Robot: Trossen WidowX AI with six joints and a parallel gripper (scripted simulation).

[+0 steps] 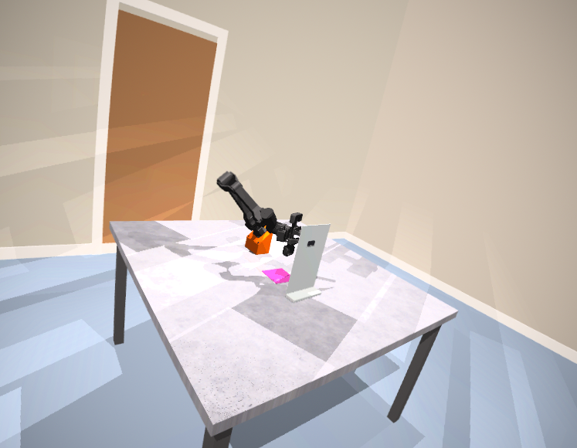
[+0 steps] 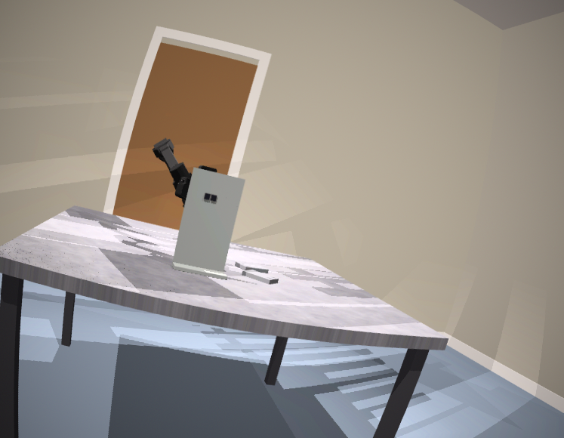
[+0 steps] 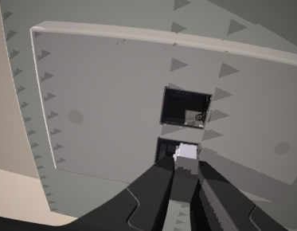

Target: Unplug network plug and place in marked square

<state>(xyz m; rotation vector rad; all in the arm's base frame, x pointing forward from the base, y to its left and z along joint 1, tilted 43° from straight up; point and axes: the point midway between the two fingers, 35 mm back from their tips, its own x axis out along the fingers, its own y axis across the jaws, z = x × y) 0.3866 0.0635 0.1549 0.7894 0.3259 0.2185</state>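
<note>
The grey network plug is 1 cm ahead of my gripper tip. From my gripper tip the other things lie so: magenta marked square: 23 cm below, 14 cm behind; then grey panel: 9 cm below, 3 cm ahead.
</note>
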